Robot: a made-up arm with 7 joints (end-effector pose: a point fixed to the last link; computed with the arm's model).
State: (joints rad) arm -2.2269 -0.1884 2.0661 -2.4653 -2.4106 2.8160 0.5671
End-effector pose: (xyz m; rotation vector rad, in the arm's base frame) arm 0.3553 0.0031 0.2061 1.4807 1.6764 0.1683
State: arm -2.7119 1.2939 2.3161 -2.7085 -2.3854 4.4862 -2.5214
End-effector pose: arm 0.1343 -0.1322 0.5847 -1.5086 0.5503 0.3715
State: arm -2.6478 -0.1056 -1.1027 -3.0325 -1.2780 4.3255 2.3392
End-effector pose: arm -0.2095 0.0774 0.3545 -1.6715 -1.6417 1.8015
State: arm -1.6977 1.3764 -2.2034 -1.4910 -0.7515 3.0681 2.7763
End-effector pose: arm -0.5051 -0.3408 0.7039 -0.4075 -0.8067 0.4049
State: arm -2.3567 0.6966 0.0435 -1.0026 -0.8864 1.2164 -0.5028
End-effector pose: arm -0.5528 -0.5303 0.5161 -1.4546 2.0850 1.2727
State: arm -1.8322 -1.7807 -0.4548 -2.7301 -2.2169 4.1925 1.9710
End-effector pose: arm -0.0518 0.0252 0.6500 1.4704 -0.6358 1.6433
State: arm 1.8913 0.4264 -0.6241 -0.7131 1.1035 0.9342 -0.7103
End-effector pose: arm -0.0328 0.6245 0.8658 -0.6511 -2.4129 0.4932
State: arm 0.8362 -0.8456 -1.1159 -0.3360 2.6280 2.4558 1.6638
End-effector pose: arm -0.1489 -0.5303 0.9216 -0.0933 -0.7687 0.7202
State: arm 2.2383 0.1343 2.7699 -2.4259 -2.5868 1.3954 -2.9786
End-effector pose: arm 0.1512 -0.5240 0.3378 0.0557 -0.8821 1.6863
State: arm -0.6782 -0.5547 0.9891 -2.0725 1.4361 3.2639 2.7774
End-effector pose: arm 0.4140 0.0939 0.7096 0.4502 1.6194 0.4949
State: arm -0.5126 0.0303 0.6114 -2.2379 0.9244 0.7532 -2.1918
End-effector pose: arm 0.4937 0.1329 0.3130 -0.5172 -1.3170 -0.1818
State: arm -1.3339 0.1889 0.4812 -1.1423 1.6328 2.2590 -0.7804
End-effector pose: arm 0.3010 -0.5434 0.8249 -1.5300 0.5120 -2.0065
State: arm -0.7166 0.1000 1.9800 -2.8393 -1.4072 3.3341 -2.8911
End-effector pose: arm -0.0471 0.3383 0.2999 -2.5839 0.9490 0.4188
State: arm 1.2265 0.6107 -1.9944 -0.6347 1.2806 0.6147 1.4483
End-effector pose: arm 0.4447 0.2189 0.9727 -2.5630 1.6774 0.1746
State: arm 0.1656 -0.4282 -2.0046 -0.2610 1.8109 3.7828 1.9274
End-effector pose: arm -0.3545 -0.1031 0.8676 0.9722 -0.7806 -1.1485
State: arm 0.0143 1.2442 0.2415 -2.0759 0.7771 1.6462 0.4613
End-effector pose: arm 0.2239 0.1447 -0.1589 -1.6070 0.9582 2.2807
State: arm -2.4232 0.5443 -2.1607 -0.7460 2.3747 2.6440 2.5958
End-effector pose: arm -0.2298 0.1864 1.0638 1.0631 -0.2125 -2.5775
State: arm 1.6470 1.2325 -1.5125 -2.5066 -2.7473 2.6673 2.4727
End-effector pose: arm 0.3560 -0.1301 0.2763 1.3876 0.9386 0.8438
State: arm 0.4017 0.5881 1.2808 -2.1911 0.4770 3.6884 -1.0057
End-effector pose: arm 0.0623 0.5093 0.4455 -1.4327 -1.5638 -1.0378
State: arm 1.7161 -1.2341 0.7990 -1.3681 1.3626 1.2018 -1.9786
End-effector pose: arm -0.4267 -0.3298 0.9076 2.4489 -1.3873 -0.4403
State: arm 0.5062 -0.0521 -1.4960 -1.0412 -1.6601 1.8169 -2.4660
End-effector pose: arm 0.2859 -0.4287 0.9934 1.5935 1.0107 -2.1532
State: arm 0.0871 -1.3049 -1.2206 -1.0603 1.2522 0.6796 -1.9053
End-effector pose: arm -0.3987 -0.4682 0.8016 0.5463 1.6566 2.0541
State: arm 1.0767 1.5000 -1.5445 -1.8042 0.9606 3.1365 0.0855
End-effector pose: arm 0.6063 -0.0048 0.5258 1.8245 -0.2441 1.4556
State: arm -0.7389 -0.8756 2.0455 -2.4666 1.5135 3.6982 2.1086
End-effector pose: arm 0.2267 0.3171 0.3583 -0.9427 1.6023 -0.5778
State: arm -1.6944 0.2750 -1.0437 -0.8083 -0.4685 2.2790 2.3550
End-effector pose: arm -0.3208 -0.3584 1.0407 -1.3948 -1.2072 1.3171
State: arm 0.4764 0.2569 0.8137 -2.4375 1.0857 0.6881 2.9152
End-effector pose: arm -0.0102 0.4308 0.2020 0.6565 -0.6333 -0.2725
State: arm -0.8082 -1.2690 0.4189 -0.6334 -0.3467 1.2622 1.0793
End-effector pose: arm -0.3001 0.5098 0.9388 1.1168 -1.3603 2.5909
